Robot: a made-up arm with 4 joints.
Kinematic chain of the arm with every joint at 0, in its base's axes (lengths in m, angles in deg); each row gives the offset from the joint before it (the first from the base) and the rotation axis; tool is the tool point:
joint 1: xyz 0 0 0.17 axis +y
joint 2: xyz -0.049 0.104 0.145 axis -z
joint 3: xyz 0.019 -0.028 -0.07 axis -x
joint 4: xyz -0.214 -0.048 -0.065 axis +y
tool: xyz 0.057 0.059 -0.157
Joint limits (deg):
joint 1: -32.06..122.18
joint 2: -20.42..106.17
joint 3: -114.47..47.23
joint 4: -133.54..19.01
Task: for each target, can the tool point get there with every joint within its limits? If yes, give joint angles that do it. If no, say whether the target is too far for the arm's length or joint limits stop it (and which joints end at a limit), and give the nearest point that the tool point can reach.
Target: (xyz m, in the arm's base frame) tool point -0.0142 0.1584 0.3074
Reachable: yes | joints 41.97 88.35 -75.33 -103.69
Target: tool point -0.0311 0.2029 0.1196
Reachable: yes | joints 53.97 73.07 -40.47 -26.56
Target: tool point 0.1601 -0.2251 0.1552
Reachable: no: joint limits stop it (at a limit: joint 1, joint 2, joint 4) | nearest point 0.1467 -0.0417 0.2234 | short by 0.196 m
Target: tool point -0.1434 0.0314 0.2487
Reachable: yes | joints 69.78 -4.54 15.31 -23.61
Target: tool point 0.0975 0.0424 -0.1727
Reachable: no: joint limits stop it (at a limit: joint 1, joint 2, joint 3) | nearest point 0.0739 0.1677 -0.0356 | short by 0.187 m
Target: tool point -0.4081 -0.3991 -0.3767
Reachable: no: too far | nearest point -0.1677 -0.0723 -0.0420 | short by 0.526 m
